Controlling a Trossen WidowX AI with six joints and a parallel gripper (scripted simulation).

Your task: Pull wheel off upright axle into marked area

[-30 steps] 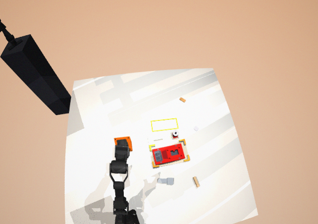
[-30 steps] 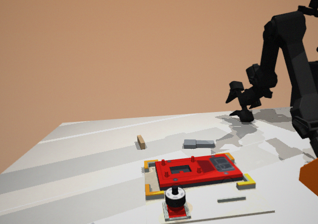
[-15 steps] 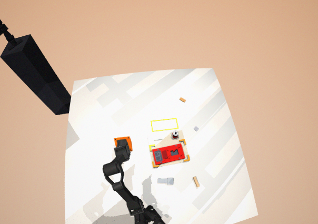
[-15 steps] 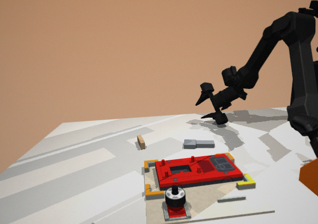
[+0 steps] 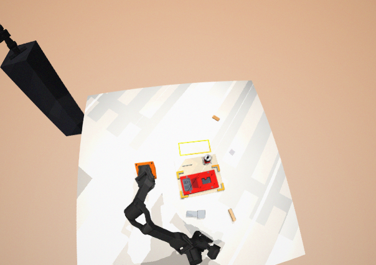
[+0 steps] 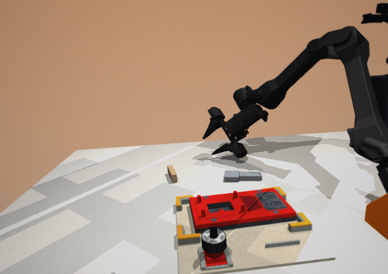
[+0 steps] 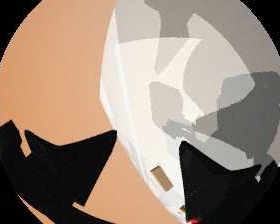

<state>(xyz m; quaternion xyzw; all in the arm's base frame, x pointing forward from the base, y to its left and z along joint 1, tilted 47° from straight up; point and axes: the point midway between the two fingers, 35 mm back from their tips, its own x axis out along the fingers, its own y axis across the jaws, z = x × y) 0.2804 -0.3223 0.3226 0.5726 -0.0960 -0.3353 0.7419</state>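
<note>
My gripper tip is now 120 mm short of the wooden block, 140 mm to the right of it and 30 mm above it. The rest, counted from my gripper tip: grey block 70 mm behind, 190 mm to the left, 30 mm below; then upright axle 50 mm ahead, 490 mm to the left, 10 mm below; then wheel 50 mm ahead, 490 mm to the left.
</note>
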